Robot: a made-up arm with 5 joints.
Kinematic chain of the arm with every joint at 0, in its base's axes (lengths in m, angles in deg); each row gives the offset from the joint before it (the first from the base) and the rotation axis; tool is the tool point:
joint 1: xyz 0 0 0.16 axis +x
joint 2: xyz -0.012 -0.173 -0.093 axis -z
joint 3: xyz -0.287 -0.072 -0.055 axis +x
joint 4: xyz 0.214 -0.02 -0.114 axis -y
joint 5: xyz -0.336 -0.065 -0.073 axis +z
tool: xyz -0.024 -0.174 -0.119
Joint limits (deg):
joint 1: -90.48..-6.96
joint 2: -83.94..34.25
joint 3: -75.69..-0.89
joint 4: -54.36..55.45
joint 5: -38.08..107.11
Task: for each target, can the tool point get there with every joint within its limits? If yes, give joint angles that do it. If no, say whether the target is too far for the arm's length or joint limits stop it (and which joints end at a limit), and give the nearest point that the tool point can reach.
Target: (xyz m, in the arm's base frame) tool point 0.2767 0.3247 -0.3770
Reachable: no: joint limits stop it (at a limit: joint 1, joint 2, joint 4) | nearest point 0.2084 -0.2590 -0.2930 | short by 0.594 m
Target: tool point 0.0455 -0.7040 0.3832
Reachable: yes | joints -37.14 -42.66 -36.77 -3.97 46.48
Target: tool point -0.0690 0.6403 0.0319
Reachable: no: joint limits stop it (at a limit: joint 2, joint 3, joint 4, joint 5) | nearest point -0.4116 0.1514 0.1297 | short by 0.605 m
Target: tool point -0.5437 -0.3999 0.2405
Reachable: yes | joints -14.65 5.11 -24.94 -42.53 -18.92
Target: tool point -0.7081 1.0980 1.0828
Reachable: no: too far | nearest point -0.3523 0.1135 0.7031 | short by 1.114 m
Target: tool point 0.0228 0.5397 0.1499
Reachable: no: joint limits stop it (at a limit: joint 2, joint 3, joint 4, joint 5) | nearest point -0.4116 0.1543 0.1571 | short by 0.581 m
